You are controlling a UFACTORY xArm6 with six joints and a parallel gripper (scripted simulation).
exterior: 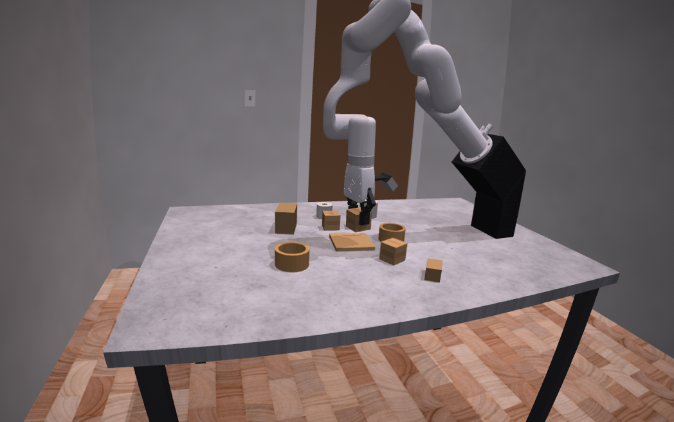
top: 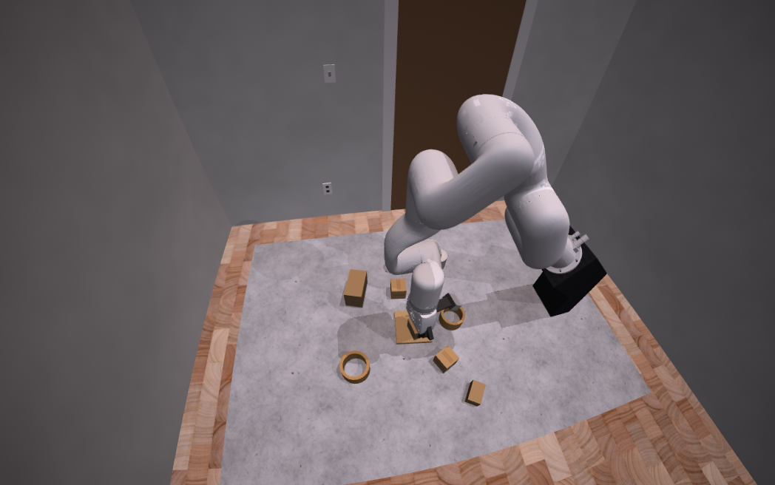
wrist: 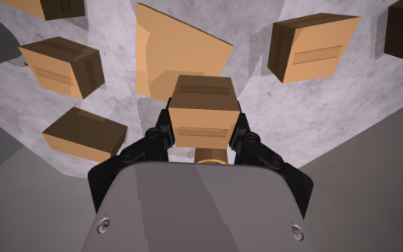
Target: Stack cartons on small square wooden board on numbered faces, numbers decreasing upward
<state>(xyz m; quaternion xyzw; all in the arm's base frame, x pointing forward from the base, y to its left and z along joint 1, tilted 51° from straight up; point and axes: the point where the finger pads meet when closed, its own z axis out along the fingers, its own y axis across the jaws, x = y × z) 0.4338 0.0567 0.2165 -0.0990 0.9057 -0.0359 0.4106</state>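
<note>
The board lies 40 mm to the right of my hand and 100 mm below it. Also, from my hand: plain carton: 190 mm ahead, 200 mm to the right, 70 mm below; then brown cube: 150 mm behind, 210 mm to the left, 90 mm below.
</note>
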